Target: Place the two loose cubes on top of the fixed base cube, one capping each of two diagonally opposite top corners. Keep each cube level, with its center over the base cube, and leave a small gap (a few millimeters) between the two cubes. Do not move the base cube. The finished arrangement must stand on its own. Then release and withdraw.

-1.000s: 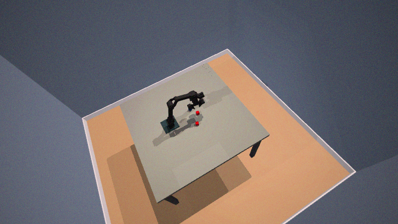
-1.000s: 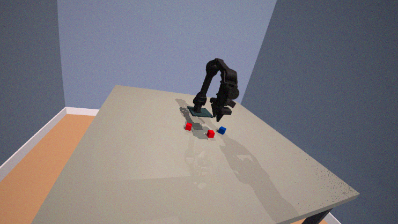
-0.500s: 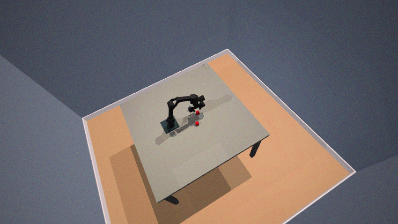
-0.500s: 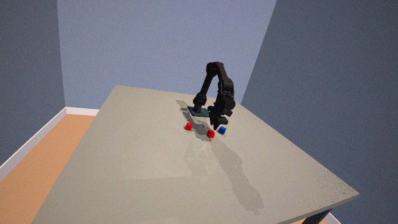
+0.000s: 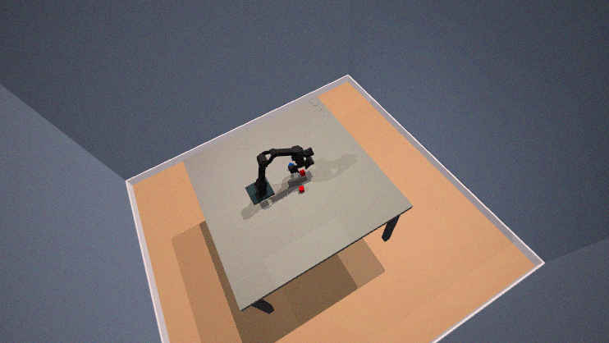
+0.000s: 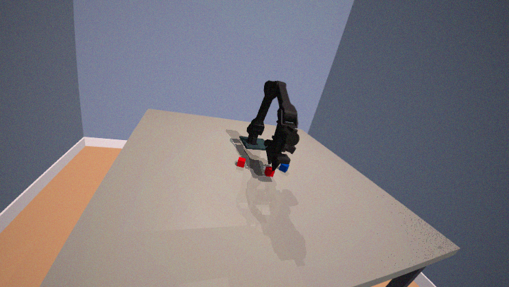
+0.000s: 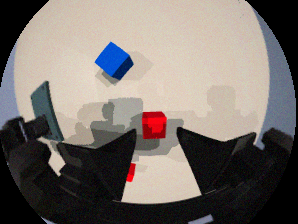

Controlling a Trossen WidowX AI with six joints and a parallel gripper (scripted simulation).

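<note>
The blue cube is 100 mm to the left of my gripper tip, 40 mm behind it and 20 mm below it.
</note>
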